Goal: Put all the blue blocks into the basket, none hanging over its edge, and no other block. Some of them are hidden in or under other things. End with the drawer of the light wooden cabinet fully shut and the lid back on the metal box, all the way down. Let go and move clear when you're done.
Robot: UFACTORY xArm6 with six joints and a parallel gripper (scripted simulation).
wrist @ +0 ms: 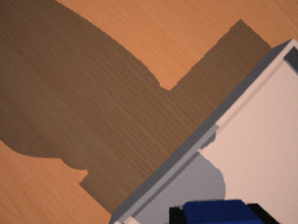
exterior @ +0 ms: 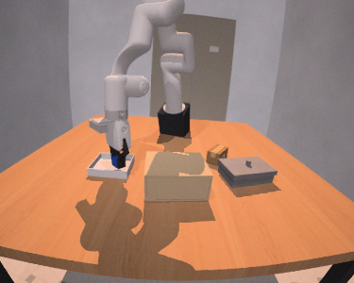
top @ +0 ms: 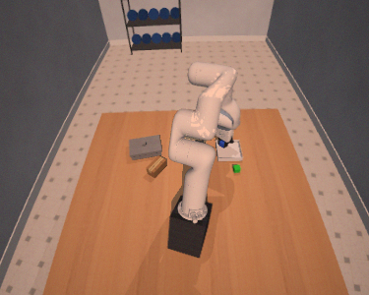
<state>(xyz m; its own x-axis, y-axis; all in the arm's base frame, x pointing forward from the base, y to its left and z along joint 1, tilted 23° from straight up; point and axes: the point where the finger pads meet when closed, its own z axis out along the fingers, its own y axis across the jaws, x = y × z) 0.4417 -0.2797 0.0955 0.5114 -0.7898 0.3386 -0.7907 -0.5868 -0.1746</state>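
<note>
My hand is 4 cm past the white basket, 3 cm to the left of it and 4 cm above it. Also, from my hand: green block (18 cm behind, 2 cm to the right, 3 cm below); drawer (9 cm ahead, 18 cm to the left, 1 cm below); light wooden cabinet (10 cm ahead, 18 cm to the left, 1 cm below).
</note>
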